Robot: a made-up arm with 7 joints.
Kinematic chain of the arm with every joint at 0, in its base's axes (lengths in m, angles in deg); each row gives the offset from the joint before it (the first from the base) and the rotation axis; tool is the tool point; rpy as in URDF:
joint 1: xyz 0 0 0.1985 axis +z
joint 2: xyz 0 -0.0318 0.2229 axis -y
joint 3: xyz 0 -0.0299 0.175 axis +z
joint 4: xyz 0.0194 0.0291 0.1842 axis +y
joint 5: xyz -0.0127 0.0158 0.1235 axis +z
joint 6: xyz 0 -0.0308 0.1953 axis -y
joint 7: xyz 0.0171 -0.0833 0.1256 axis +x
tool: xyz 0 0 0 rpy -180 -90 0
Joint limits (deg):
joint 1: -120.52..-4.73
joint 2: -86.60..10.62
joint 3: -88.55..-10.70
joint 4: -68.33..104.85
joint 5: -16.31..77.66
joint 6: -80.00..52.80
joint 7: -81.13..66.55
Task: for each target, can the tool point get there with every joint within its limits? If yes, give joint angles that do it. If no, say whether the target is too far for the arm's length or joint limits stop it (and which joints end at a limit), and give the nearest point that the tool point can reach.
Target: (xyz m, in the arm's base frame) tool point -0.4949 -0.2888 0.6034
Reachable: yes | joints -96.26 -22.65 -54.56 88.48 48.19 8.18 -20.29
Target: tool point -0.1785 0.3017 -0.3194
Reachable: no: joint limits stop it (at a limit: joint 1, joint 2, joint 4, joint 5) | nearest point -0.2548 -0.0451 0.0297 | short by 0.498 m
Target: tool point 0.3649 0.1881 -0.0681
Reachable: no: joint limits stop it (at a limit: joint 1, joint 2, joint 3, joint 5) | nearest point 0.3470 -0.0243 0.0332 | short by 0.236 m
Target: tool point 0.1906 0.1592 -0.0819
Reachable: no: joint limits stop it (at a limit: joint 1, joint 2, joint 3, joint 5) | nearest point 0.2108 -0.0180 0.0423 | short by 0.217 m
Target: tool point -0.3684 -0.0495 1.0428
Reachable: yes | joints -111.63 -8.76 -54.67 26.48 -6.73 -62.41 35.51
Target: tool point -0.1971 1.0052 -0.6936
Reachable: no: too far | nearest point -0.3198 -0.0038 0.0650 | short by 1.268 m
